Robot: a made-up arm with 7 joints. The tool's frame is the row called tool.
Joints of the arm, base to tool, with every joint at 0 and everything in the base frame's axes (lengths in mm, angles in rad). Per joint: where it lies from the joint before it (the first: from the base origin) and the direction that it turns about. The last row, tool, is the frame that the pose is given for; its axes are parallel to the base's.
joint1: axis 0 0 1 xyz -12.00 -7.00 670.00
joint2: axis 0 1 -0.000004 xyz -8.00 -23.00 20.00
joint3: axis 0 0 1 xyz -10.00 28.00 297.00
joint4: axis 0 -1 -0.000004 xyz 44.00 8.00 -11.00
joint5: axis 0 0.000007 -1 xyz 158.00 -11.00 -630.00
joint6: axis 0 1 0.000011 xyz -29.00 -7.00 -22.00
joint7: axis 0 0.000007 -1 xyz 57.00 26.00 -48.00
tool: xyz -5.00 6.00 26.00
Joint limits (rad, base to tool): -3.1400..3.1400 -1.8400..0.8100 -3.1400..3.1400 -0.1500..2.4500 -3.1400..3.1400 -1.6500..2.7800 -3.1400..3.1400
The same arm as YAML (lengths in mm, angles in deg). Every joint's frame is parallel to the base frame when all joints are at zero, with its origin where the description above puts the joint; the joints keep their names.
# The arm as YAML. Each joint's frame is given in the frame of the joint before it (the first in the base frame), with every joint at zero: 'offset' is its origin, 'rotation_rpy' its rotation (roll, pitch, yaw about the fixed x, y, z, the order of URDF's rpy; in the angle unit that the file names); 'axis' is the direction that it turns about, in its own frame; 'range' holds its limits. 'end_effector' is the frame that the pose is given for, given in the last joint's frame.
length_unit: mm
angle_unit: deg
chain:
  - id: joint1
    offset: [-12.0, -7.0, 670.0]
    rotation_rpy: [0.0, 0.0, 0.0]
    axis: "+z"
    range: [-179.91, 179.91]
  - id: joint2
    offset: [-8.0, -23.0, 20.0]
    rotation_rpy: [0.0, 0.0, 0.0]
    axis: "+y"
    range: [-105.42, 46.41]
  - id: joint3
    offset: [-10.0, 28.0, 297.0]
    rotation_rpy: [0.0, 0.0, 0.0]
    axis: "+z"
    range: [-179.91, 179.91]
  - id: joint4
    offset: [44.0, 8.0, -11.0]
    rotation_rpy: [0.0, 0.0, 0.0]
    axis: "-y"
    range: [-8.59, 140.37]
  - id: joint5
    offset: [158.0, -11.0, -630.0]
    rotation_rpy: [0.0, 0.0, 0.0]
    axis: "-z"
    range: [-179.91, 179.91]
  - id: joint6
    offset: [-29.0, -7.0, -22.0]
    rotation_rpy: [0.0, 0.0, 0.0]
    axis: "+y"
    range: [-94.54, 159.28]
  - id: joint7
    offset: [57.0, 26.0, -48.0]
    rotation_rpy: [0.0, 0.0, 0.0]
    axis: "-z"
    range: [-179.91, 179.91]
end_effector:
  offset: [-5.0, 6.0, 26.0]
  rotation_rpy: [0.0, 0.0, 0.0]

